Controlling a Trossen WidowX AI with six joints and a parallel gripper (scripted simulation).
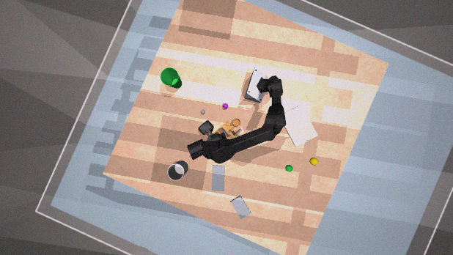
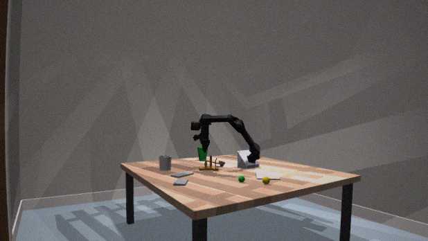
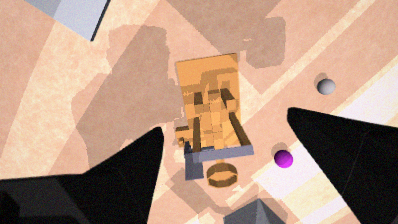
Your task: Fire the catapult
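The purple ball is 180 mm behind my gripper tip, 120 mm below it and 60 mm to the right of it. From my gripper tip the other things lie so: small grey ball: 160 mm to the right, 120 mm below, 80 mm behind; then white mug: 270 mm ahead, 100 mm to the right, 100 mm below; then orange catapult: 80 mm below, 70 mm behind, 40 mm to the left.
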